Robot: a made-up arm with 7 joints.
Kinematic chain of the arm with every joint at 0, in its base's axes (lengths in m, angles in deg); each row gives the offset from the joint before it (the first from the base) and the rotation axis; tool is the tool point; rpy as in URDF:
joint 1: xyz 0 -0.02 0.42 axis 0.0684 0.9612 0.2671
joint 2: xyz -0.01 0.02 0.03 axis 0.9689 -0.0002 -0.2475
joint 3: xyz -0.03 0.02 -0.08 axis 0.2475 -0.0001 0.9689
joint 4: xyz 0.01 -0.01 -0.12 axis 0.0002 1 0
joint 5: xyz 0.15 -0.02 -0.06 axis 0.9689 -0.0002 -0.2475
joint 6: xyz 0.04 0.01 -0.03 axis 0.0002 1 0
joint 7: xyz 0.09 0.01 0 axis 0.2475 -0.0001 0.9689
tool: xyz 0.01 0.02 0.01 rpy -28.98 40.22 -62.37
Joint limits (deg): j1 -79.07..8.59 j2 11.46..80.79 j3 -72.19..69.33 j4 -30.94..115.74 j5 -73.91..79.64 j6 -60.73..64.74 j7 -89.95..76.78
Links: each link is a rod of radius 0.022 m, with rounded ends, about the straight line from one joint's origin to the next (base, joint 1, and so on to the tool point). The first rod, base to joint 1, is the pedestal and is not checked.
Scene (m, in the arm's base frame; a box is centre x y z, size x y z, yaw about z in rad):
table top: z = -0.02
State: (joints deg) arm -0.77 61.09 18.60 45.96 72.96 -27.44 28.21
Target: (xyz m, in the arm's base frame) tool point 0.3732 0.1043 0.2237
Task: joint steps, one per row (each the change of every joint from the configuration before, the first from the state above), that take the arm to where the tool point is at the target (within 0.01 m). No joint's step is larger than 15 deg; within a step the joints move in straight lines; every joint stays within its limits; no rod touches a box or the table.
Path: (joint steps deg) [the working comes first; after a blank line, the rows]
Joints at the target: -41.34 27.98 4.99 48.73 77.96 -15.10 19.62
Straight joint move there: clear.

1: -13.52 -11.04 -4.54 0.92 1.67 4.11 -2.86
2: -13.53 -11.03 -4.53 0.93 1.67 4.12 -2.87
3: -13.52 -11.04 -4.54 0.92 1.66 4.11 -2.86

